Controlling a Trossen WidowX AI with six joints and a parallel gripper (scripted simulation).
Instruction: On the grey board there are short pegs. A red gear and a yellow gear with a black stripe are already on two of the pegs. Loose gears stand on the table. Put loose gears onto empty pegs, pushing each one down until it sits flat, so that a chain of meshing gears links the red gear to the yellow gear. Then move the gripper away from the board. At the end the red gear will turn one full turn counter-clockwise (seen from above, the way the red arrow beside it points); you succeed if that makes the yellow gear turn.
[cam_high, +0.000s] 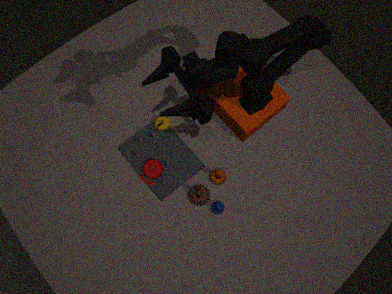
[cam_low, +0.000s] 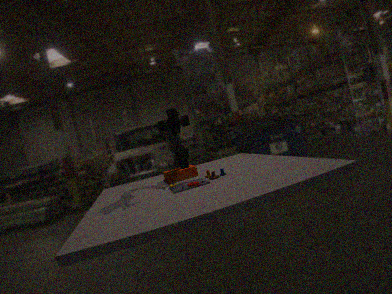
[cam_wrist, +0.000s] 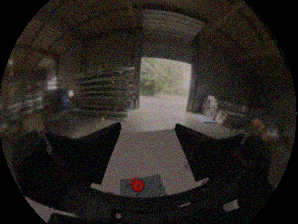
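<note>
The brown gear is 36 cm below my gripper tip, 16 cm to the left of it and 6 cm behind it. Round my gripper tip: orange gear: 36 cm below, 14 cm to the left, 14 cm behind; then blue gear: 36 cm below, 22 cm to the left, 8 cm behind; then red gear: 36 cm below, 3 cm to the left, 2 cm ahead.
</note>
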